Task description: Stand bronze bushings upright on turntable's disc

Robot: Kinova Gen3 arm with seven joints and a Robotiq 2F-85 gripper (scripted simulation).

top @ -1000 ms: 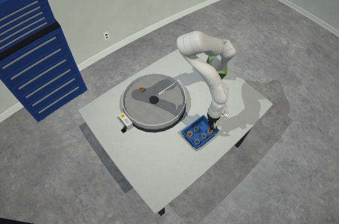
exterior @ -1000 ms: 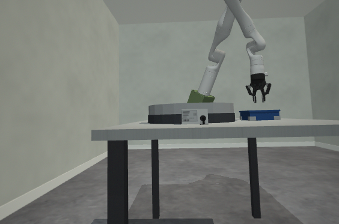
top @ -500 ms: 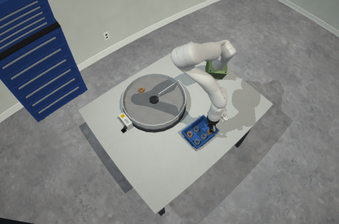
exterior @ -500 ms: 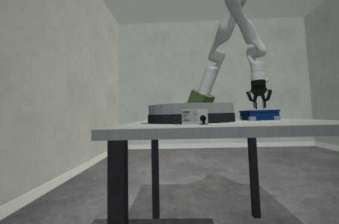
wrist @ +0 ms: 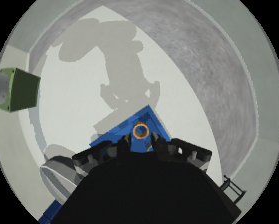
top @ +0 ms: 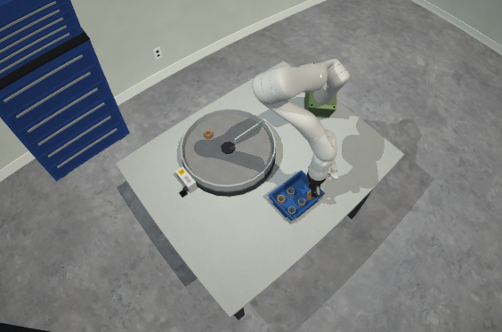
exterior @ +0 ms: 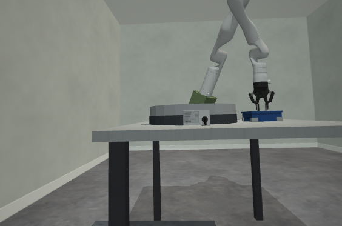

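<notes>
Now: the blue crate 50 mm below my hand, 50 mm ahead of it and 40 mm to the right of it. From my hand the other things lie so: grey turntable disc 410 mm to the right, 70 mm ahead, 20 mm below.
</notes>
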